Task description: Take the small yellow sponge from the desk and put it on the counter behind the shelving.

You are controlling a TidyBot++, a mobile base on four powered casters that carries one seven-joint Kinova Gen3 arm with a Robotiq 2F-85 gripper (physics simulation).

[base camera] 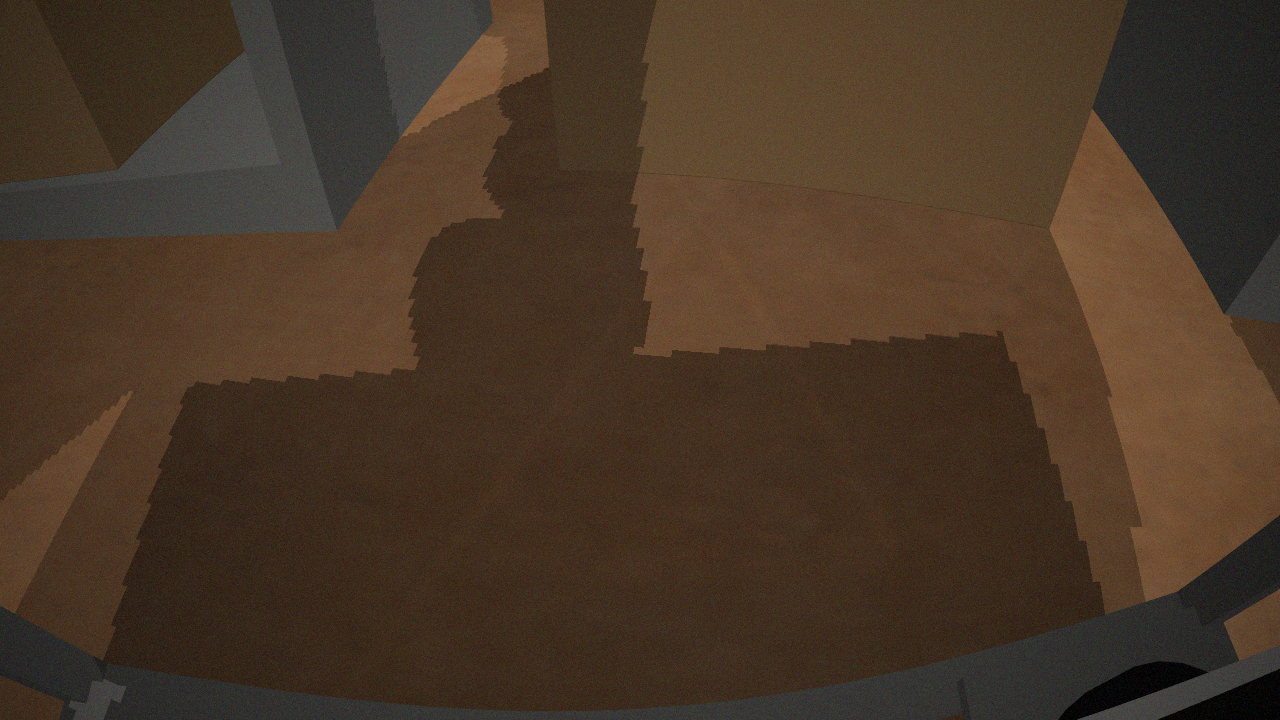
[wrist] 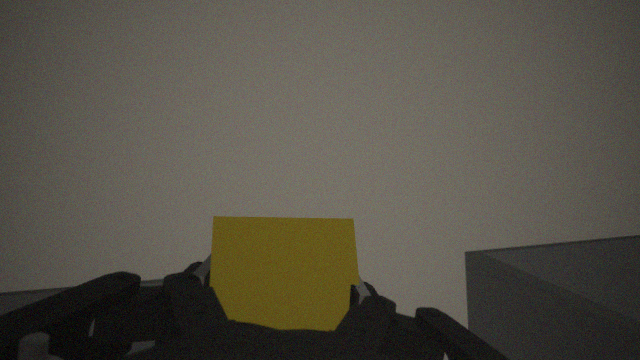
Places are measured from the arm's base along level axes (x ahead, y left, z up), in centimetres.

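Pixels of known places: gripper, fingertip midpoint: [wrist: 282,281].
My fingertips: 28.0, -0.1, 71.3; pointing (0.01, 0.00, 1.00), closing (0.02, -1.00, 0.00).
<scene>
Behind a point stands the place of what it marks, as x, y, z.
The yellow sponge [wrist: 284,265] @(26.4, -0.1, 68.4) shows at the lower middle of the wrist view, as a flat yellow face between the fingers. My gripper [wrist: 282,281] @(28.0, -0.1, 71.3) is shut on it, with one dark finger on each side. The gripper and the sponge do not show in the base camera view. The desk cannot be made out in either view. I cannot tell which of the grey and tan bodies in view belong to the shelving or to the counter.
In the base camera view a tan upright panel [base camera: 859,98] @(56.1, -19.0, -30.0) stands ahead on the brown floor [base camera: 805,268] @(47.1, -13.0, -39.6). A grey-framed unit [base camera: 170,210] @(60.3, 44.5, -36.3) stands at the left, and a dark grey body [base camera: 1172,125] @(61.1, -60.1, -31.5) at the right. In the wrist view a grey box-like body [wrist: 540,295] @(42.4, -56.5, 119.8) is at the lower right.
</scene>
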